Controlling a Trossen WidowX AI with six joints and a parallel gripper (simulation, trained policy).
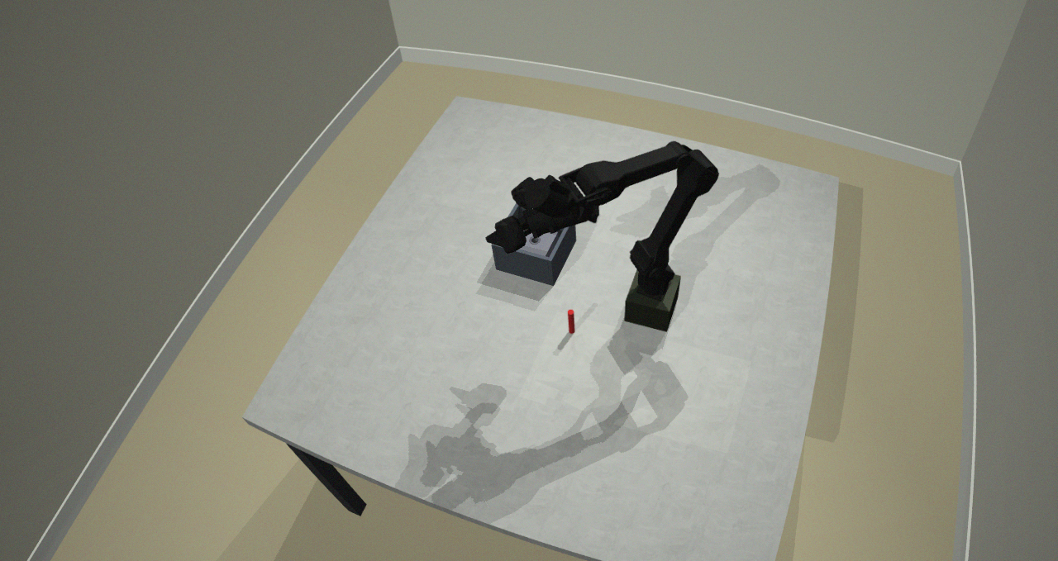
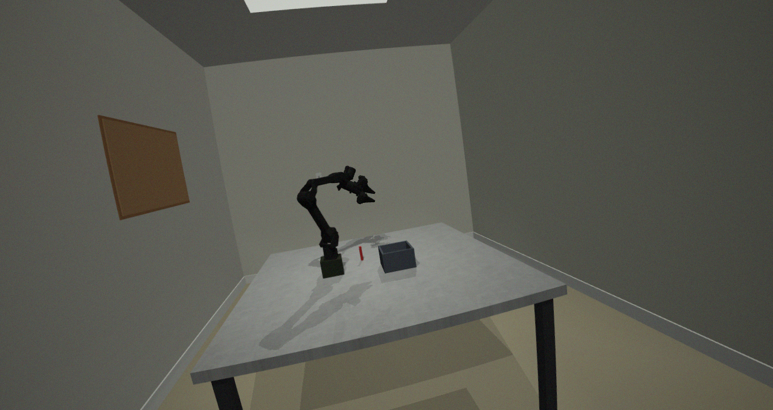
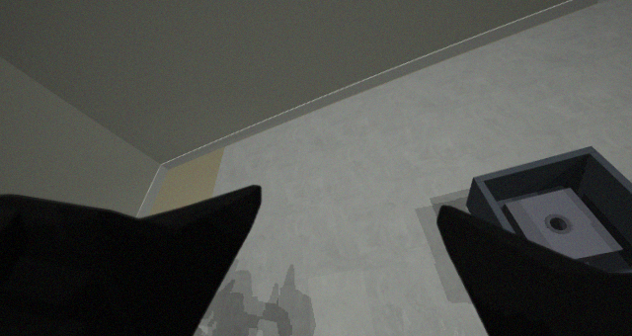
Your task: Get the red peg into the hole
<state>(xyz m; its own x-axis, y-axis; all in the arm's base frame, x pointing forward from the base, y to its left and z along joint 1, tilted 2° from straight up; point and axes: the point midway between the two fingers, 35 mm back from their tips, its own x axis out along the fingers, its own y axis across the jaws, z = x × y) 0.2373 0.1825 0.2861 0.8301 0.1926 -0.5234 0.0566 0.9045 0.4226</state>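
My gripper tip is 30 cm above the red peg, 13 cm past it and 5 cm to the left of it. The rest, counted from my gripper tip: dark grey box 32 cm below, 22 cm to the right, 7 cm ahead; then light plate 30 cm below, 22 cm to the right, 7 cm ahead.
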